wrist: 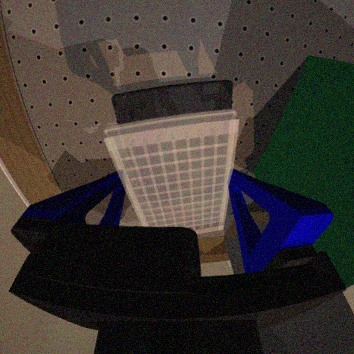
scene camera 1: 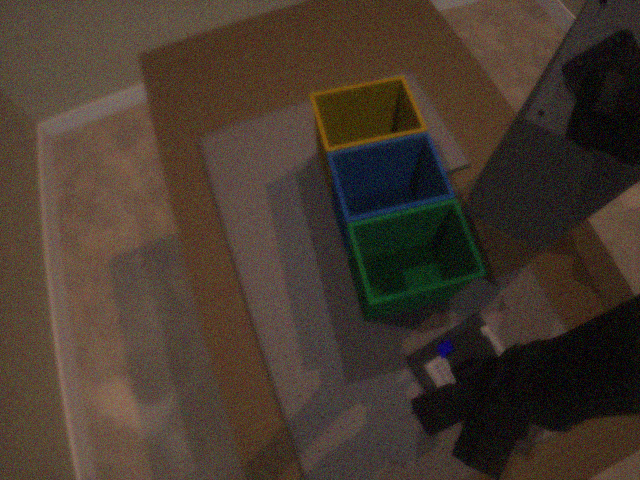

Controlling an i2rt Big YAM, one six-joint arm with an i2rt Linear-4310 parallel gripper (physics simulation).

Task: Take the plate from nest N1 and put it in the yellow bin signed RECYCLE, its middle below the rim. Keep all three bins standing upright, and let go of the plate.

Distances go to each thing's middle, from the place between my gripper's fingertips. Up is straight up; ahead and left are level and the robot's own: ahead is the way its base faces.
Scene:
The plate [scene camera 1: 439, 370] is 20 mm behind my hand and 10 mm to the right of it. The rest, counted from my hand: blue bin [scene camera 1: 375, 179] (50 mm ahead, 320 mm to the right, 10 mm above); green bin [scene camera 1: 403, 260] (50 mm ahead, 190 mm to the right, 10 mm above); dark nest [scene camera 1: 424, 378] (20 mm behind, 20 mm to the right, 70 mm below).

